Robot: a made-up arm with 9 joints.
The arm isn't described. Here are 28 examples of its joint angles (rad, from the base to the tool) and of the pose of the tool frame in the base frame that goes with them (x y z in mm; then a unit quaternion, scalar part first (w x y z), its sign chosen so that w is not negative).
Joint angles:
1: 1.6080 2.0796 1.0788 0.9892 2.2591 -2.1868 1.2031 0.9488 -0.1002
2: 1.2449 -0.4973 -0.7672 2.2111 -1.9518 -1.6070 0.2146 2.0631 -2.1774
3: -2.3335 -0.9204 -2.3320 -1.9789 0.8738 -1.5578 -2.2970 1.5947 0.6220
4: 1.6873 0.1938 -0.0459 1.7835 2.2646 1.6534 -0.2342 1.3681 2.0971
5: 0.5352 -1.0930 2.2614 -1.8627 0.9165 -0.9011 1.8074 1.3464 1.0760
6: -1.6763 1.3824 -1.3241 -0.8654 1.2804 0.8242 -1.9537 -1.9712 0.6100
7: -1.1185 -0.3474 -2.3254 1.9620 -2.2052 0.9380 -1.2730 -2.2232 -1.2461
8: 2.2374 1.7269 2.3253 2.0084 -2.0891 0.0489 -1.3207 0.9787 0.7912
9: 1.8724 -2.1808 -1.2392 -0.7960 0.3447 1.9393 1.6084 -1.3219 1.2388
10: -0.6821 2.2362 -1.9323 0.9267 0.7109 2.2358 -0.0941 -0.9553 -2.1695
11: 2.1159 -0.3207 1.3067 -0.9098 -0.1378 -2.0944 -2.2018 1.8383 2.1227
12: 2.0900 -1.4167 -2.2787 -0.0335 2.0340 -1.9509 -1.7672 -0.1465 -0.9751
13: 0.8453 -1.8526 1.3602 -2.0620 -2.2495 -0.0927 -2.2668 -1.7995 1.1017
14: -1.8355 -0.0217 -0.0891 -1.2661 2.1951 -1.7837 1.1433 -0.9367 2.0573
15: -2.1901 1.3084 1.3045 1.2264 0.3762 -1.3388 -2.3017 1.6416 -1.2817
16: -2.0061 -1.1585 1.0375 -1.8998 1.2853 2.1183 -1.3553 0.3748 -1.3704
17: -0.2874 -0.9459 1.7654 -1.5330 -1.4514 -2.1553 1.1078 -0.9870 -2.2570
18: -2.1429 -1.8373 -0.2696 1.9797 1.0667 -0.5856 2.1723 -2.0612 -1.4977
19: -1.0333 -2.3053 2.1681 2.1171 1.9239 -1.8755 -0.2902 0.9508 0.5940
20: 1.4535 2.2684 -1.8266 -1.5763 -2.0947 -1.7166 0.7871 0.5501 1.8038
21: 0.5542 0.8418 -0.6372 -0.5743 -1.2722 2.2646 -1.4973 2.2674 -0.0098
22: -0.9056 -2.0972 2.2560 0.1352 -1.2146 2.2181 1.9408 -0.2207 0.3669
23: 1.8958 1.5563 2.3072 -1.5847 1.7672 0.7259 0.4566 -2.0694 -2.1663
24: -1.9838 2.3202 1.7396 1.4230 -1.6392 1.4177 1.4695 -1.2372 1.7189
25: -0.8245 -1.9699 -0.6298 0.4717 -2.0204 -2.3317 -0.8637 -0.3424 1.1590
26: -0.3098 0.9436 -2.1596 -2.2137 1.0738 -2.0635 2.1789 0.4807 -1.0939
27: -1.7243 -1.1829 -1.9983 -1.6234 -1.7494 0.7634 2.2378 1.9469 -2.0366
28: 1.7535 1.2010 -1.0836 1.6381 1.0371 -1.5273 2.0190 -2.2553 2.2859
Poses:
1: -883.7 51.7 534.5 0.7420 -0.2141 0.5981 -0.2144
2: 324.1 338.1 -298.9 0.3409 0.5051 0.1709 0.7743
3: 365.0 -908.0 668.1 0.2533 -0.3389 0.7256 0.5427
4: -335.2 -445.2 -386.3 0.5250 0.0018 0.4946 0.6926
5: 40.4 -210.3 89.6 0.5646 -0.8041 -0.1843 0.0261
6: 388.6 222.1 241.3 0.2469 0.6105 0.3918 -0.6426
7: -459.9 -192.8 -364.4 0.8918 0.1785 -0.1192 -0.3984
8: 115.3 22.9 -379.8 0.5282 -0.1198 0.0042 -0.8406
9: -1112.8 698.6 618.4 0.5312 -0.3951 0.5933 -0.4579
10: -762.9 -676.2 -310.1 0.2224 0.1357 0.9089 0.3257
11: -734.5 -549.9 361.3 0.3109 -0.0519 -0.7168 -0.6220
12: -227.2 367.8 394.1 0.1751 0.6516 -0.7368 0.0442
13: -394.6 927.0 292.3 0.1118 0.9080 0.1222 -0.3849
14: 801.2 287.9 691.8 0.2536 0.3005 -0.8990 0.1928
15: 542.6 215.1 -23.0 0.2428 0.4069 -0.8726 -0.1188
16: 679.5 393.1 90.3 0.0287 0.4221 0.2774 -0.8626
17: 582.1 94.3 -103.0 0.3599 -0.7797 -0.5060 0.0804
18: -457.6 218.8 121.5 0.0273 0.8266 0.4526 0.3335
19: 123.1 -455.8 -628.8 0.0140 0.0012 -0.4503 -0.8928
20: -1157.9 -54.6 81.0 0.5892 0.0829 0.8013 -0.0626
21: 96.7 -1169.1 -120.1 0.5588 -0.5972 0.3617 0.4474
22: 677.2 -718.4 -228.8 0.0339 -0.2388 0.5478 0.8011
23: -610.6 37.2 244.5 0.2747 0.8515 0.4058 0.1866
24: 435.7 354.8 -680.4 0.5453 0.0528 -0.3472 0.7611
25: -387.5 897.4 -40.0 0.5246 -0.4403 0.5154 -0.5151
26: -326.1 -452.4 48.7 0.5038 -0.6712 0.4697 0.2740
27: 1034.5 116.3 153.3 0.2262 -0.6493 0.3717 0.6238
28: 52.3 -1072.2 -23.9 0.7791 -0.1347 0.4395 0.4263
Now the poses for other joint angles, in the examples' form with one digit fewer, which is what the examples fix.
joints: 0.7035 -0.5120 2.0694 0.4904 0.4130 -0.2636 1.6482 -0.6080 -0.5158
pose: -225 360 350 0.209 -0.046 0.749 -0.627
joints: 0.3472 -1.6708 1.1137 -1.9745 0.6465 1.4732 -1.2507 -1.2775 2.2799
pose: -337 -441 38 0.579 -0.556 -0.596 -0.010
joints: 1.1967 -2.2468 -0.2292 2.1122 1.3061 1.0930 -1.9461 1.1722 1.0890
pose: 91 197 655 0.066 0.486 -0.836 0.247
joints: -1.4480 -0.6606 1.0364 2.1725 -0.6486 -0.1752 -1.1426 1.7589 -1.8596
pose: 109 -51 172 0.425 0.077 -0.878 0.209
